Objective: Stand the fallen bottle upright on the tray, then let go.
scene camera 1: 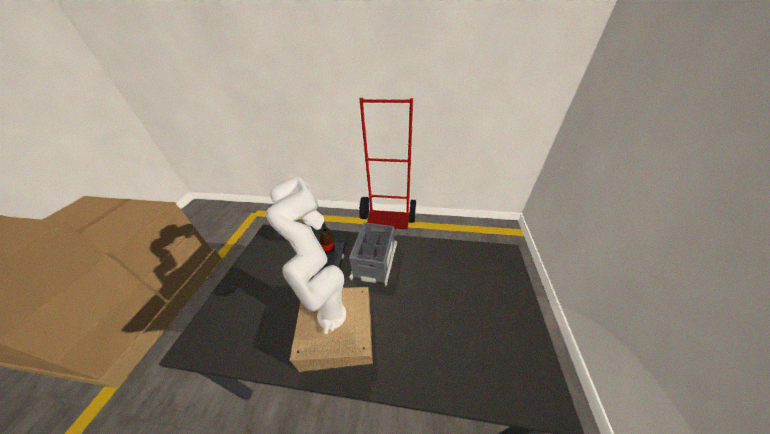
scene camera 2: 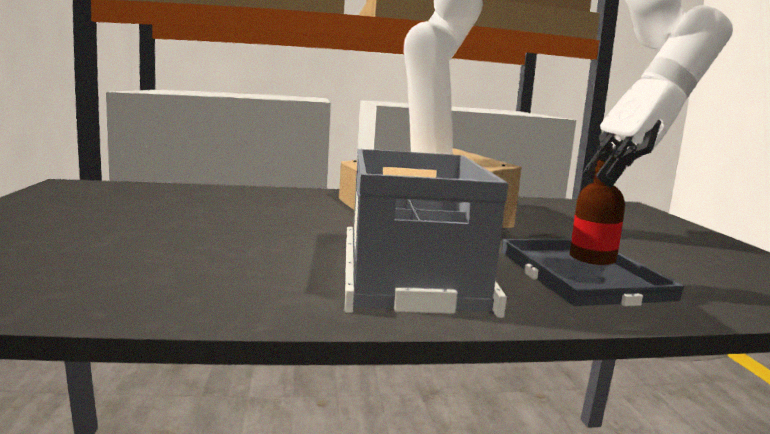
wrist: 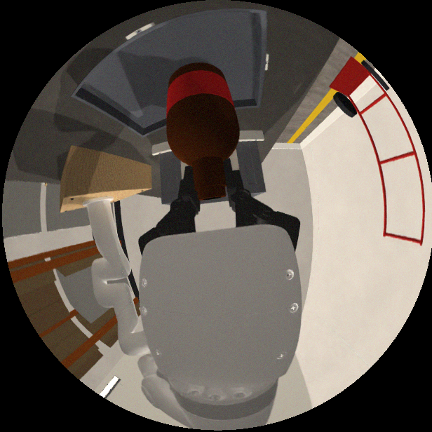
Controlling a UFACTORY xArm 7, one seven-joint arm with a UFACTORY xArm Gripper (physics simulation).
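Places are measured from the arm's base along level axes (x ahead, y left, z up), in centimetres.
Pixels of known places: gripper, fingertip midpoint: (scene camera 1: 327, 234) (scene camera 2: 596, 179); arm's base, link origin: (scene camera 1: 331, 315).
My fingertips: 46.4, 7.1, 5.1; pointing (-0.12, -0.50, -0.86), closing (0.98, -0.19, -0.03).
For each thing: its top centre in the pictures, then the offset to it from my fingertips, as dx, dy, dz.
- brown bottle, top centre: (scene camera 2: 607, 161) (scene camera 1: 324, 230) +0.2, +1.5, +3.0
- dark shallow tray, top centre: (scene camera 2: 585, 260) (scene camera 1: 326, 254) -3.1, +3.1, -14.2
- grey divided crate, top centre: (scene camera 2: 421, 162) (scene camera 1: 372, 240) -8.1, -26.1, +0.7
The brown bottle (scene camera 1: 327, 245) (scene camera 2: 597, 234) (wrist: 202, 125) with a red band hangs from my gripper, nearly upright with its base down and a slight lean. My gripper (scene camera 2: 599, 176) (wrist: 209, 171) is shut on the bottle's neck and reaches it at a slant from above. The dark shallow tray (scene camera 1: 338, 250) (scene camera 2: 603, 296) (wrist: 245, 50) lies flat under the bottle. The bottle's base is inside the tray's outline in scene camera 2 and looks slightly above the tray floor, with a dark patch below it; contact is hard to tell. In scene camera 1 the arm hides part of the tray.
A grey divided crate (scene camera 1: 372, 265) (scene camera 2: 425, 258) (wrist: 251, 167) stands beside the tray, with white blocks around its foot. The arm's wooden base block (scene camera 1: 350, 347) (wrist: 105, 172) is behind them in scene camera 2. A red hand truck (scene camera 1: 387, 160) stands near the wall.
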